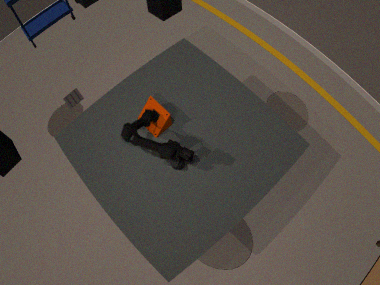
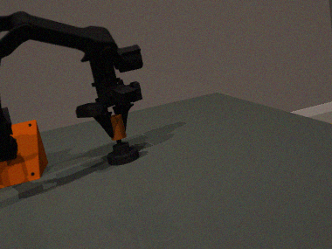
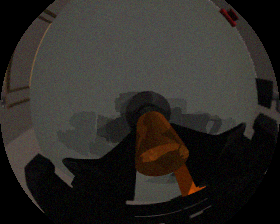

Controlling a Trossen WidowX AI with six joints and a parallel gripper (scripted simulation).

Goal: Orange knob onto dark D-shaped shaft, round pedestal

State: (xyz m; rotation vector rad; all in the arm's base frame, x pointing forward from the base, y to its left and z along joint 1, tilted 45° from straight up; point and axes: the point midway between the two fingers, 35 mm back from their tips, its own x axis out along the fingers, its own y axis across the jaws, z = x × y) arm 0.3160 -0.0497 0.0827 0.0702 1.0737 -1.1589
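Now: gripper tip 2 cm below the knob. From my gripper tip the other things lie so: dark pedestal 4 cm below.
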